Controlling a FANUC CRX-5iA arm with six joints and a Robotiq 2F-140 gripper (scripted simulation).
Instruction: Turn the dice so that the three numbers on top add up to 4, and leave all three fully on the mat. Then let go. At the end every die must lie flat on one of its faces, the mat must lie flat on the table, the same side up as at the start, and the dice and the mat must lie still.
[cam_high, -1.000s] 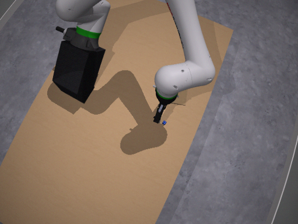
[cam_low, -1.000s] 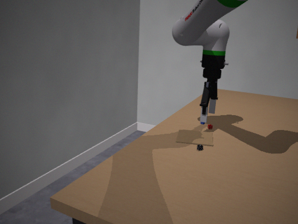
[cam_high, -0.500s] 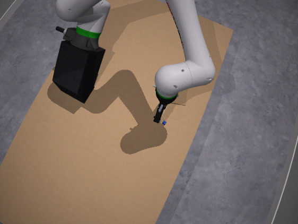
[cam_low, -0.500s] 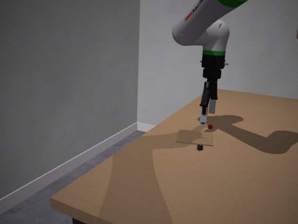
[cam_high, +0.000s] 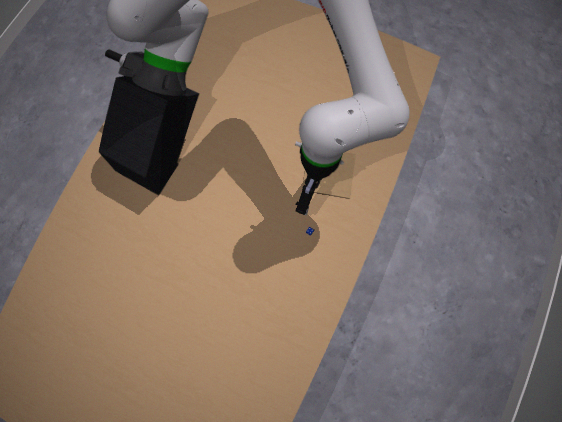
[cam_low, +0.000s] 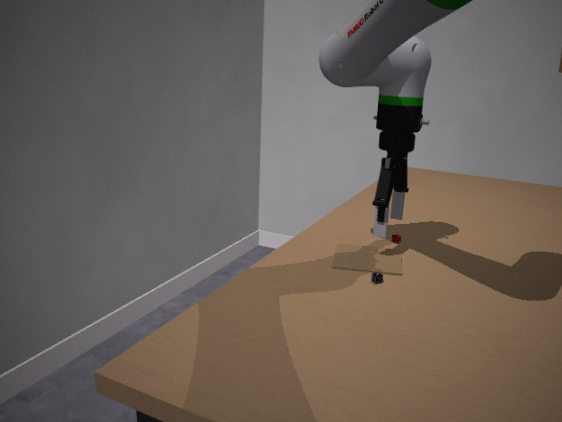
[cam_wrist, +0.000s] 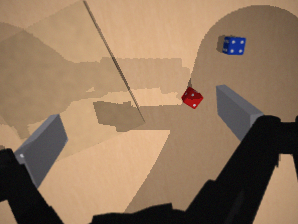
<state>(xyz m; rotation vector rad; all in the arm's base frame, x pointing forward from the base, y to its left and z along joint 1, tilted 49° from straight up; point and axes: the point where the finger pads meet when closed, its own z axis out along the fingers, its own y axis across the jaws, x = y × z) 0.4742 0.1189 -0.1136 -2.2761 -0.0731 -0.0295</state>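
Right now my hand is 19 cm to the right of the black die, 5 cm above it and 4 cm past it. Round my hand: red die 6 cm to the right, 5 cm below, 1 cm behind; blue die 10 cm to the right, 5 cm below, 4 cm ahead; tan mat 9 cm to the left, 6 cm below, 1 cm ahead.
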